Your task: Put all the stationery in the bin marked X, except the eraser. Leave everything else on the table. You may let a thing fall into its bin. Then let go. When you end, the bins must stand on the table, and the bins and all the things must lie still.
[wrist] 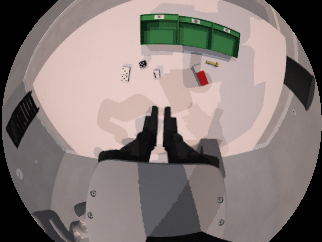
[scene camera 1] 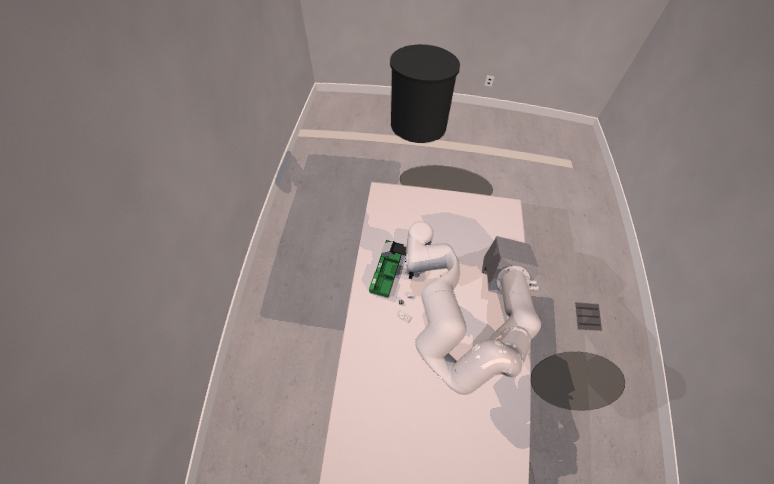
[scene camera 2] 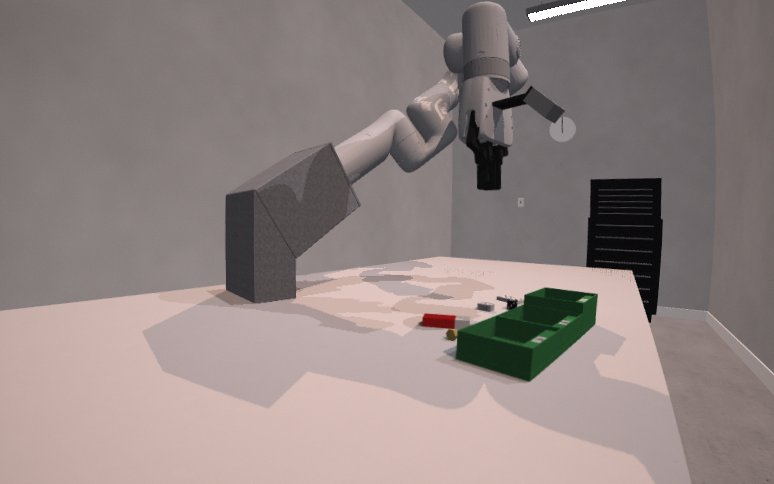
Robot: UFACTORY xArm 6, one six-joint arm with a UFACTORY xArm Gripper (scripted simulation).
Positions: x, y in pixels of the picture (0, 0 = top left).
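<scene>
Green three-compartment bin: visible in scene camera 2 [520, 361], in scene camera 1 and in the wrist view. For the bin, [wrist: 160, 29] and [scene camera 1: 381, 285] are the same spot.
</scene>
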